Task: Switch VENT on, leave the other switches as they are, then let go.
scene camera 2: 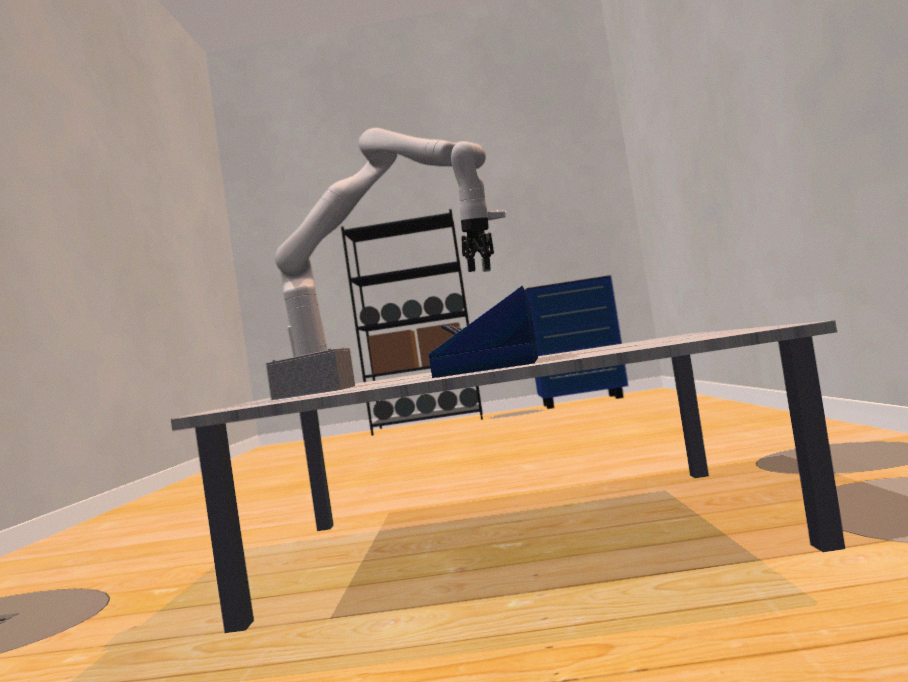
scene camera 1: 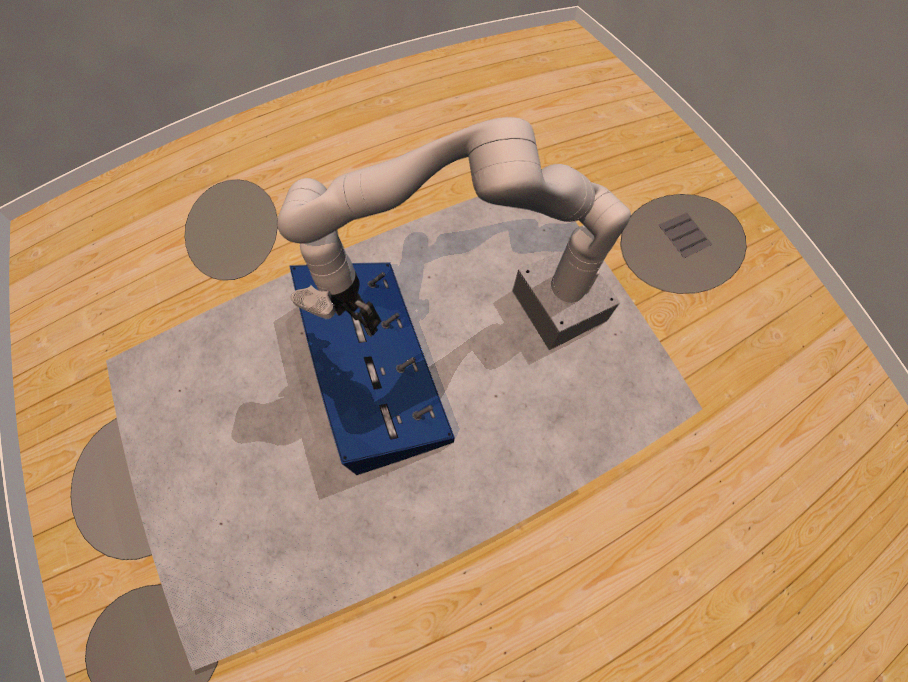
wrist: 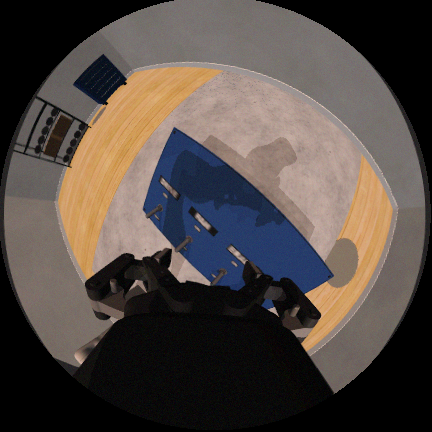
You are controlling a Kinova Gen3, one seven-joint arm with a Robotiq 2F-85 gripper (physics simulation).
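Seen in the pictures: gripper, fingertip midpoint: [scene camera 2: 479,271] [scene camera 1: 356,322] [wrist: 207,263]; arm's base, origin of the base link: [scene camera 2: 312,354] [scene camera 1: 568,286].
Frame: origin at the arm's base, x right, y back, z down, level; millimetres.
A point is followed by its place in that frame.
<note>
A blue sloped panel [scene camera 1: 359,441] {y -588, x -245, z -51 mm} [scene camera 2: 491,330] {y -572, x 218, z 20 mm} [wrist: 295,255] {y -620, x 96, z -57 mm} carries several small grey lever switches in a row, each beside a light or dark label plate. The label text is too small to read, so I cannot tell which switch is VENT. Switch levers show in scene camera 1 [scene camera 1: 391,320] {y -452, x 30, z -3 mm} [scene camera 1: 407,364] {y -444, x -90, z -5 mm} [scene camera 1: 423,413] {y -440, x -210, z -1 mm} and in the wrist view [wrist: 154,211] {y -443, x -201, z 0 mm} [wrist: 184,244] {y -450, x -81, z -1 mm} [wrist: 219,276] {y -459, x 35, z -1 mm}. My gripper [scene camera 1: 372,323] {y -526, x -29, z -158 mm} [scene camera 2: 478,268] {y -526, x -29, z -158 mm} [wrist: 207,263] {y -526, x -29, z -158 mm} is open and empty, pointing down above the panel and apart from it. It hides one label plate in scene camera 1 and part of the panel in the wrist view.
The panel stands on a grey table [scene camera 1: 256,587] {y -943, x -493, z 113 mm} [scene camera 2: 660,348] {y -938, x 277, z 117 mm}. The arm's box-shaped base [scene camera 1: 587,326] {y 36, x -93, z 68 mm} [scene camera 2: 308,374] {y -27, x 97, z 58 mm} stands on the same table, apart from the panel. Behind are a black shelf rack [scene camera 2: 400,226] and a blue cabinet [scene camera 2: 574,300] [wrist: 100,80] on the floor.
</note>
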